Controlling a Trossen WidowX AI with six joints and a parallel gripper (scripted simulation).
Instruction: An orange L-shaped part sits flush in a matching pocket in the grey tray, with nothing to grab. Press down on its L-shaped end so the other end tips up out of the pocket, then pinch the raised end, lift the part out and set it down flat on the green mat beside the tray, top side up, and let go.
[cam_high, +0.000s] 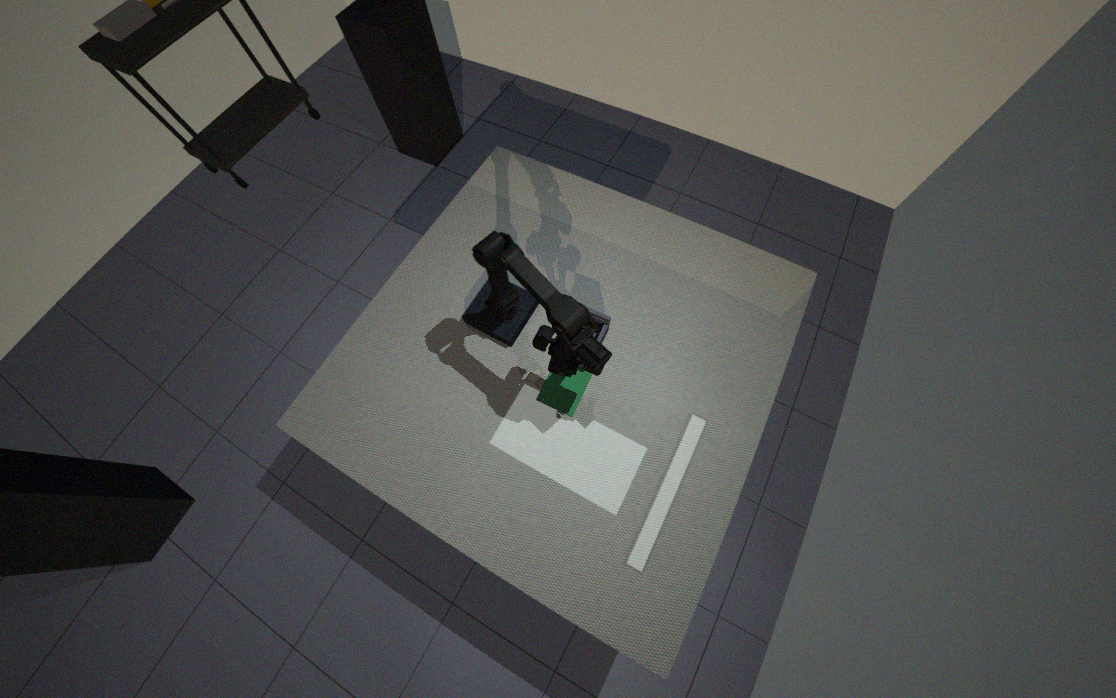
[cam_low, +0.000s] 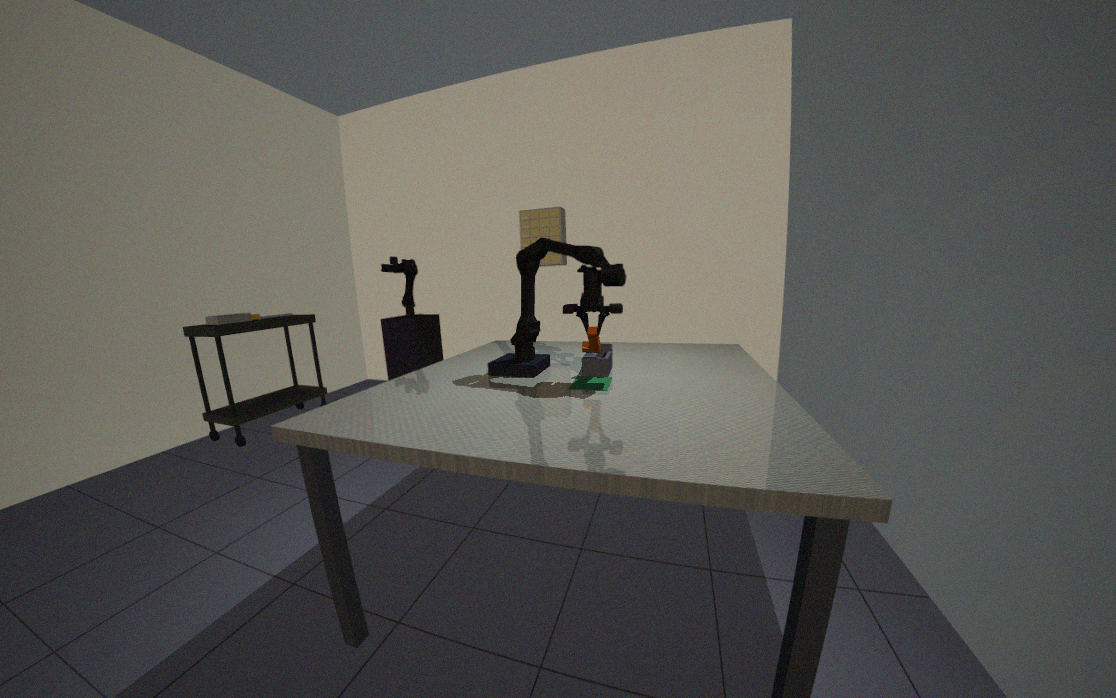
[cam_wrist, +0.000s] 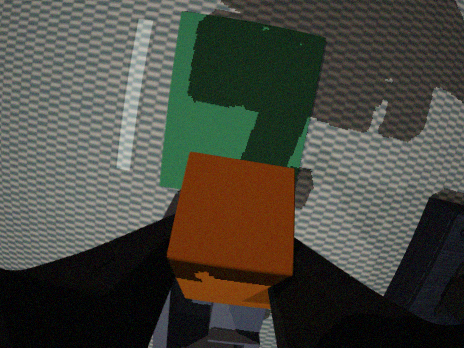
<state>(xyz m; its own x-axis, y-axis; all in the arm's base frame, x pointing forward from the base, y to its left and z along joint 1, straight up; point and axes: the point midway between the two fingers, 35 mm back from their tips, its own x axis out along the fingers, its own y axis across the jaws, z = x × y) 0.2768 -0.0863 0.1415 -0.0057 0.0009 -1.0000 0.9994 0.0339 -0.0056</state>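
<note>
My gripper tip is 3 cm to the left of the green mat and 17 cm above it. Also, from my gripper tip: orange L-shaped part: 2 cm behind, 3 cm to the left, 3 cm below.
</note>
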